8 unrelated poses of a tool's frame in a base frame.
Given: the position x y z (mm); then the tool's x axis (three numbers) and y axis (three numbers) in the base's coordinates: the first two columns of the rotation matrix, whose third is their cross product.
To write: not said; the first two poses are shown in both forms.
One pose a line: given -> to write
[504 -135 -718 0.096 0.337 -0.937 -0.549 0.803 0.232] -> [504 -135 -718], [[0.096 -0.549 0.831], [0.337 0.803 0.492], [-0.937 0.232 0.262]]
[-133 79 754 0.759 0.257 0.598 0.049 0.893 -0.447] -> [-133 79 754], [[0.759 0.049 -0.649], [0.257 0.893 0.369], [0.598 -0.447 0.665]]
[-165 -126 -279 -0.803 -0.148 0.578 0.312 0.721 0.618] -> [-165 -126 -279], [[-0.803 0.312 -0.508], [-0.148 0.721 0.677], [0.578 0.618 -0.533]]
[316 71 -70 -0.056 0.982 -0.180 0.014 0.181 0.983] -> [316 71 -70], [[-0.056 0.014 0.998], [0.982 0.181 0.053], [-0.180 0.983 -0.024]]
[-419 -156 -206 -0.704 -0.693 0.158 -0.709 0.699 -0.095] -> [-419 -156 -206], [[-0.704 -0.709 -0.045], [-0.693 0.699 -0.179], [0.158 -0.095 -0.983]]
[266 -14 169 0.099 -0.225 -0.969 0.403 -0.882 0.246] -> [266 -14 169], [[0.099 0.403 -0.910], [-0.225 -0.882 -0.415], [-0.969 0.246 0.003]]
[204 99 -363 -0.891 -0.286 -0.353 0.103 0.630 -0.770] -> [204 99 -363], [[-0.891 0.103 0.443], [-0.286 0.630 -0.722], [-0.353 -0.770 -0.532]]
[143 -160 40 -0.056 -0.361 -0.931 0.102 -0.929 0.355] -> [143 -160 40], [[-0.056 0.102 -0.993], [-0.361 -0.929 -0.075], [-0.931 0.355 0.089]]
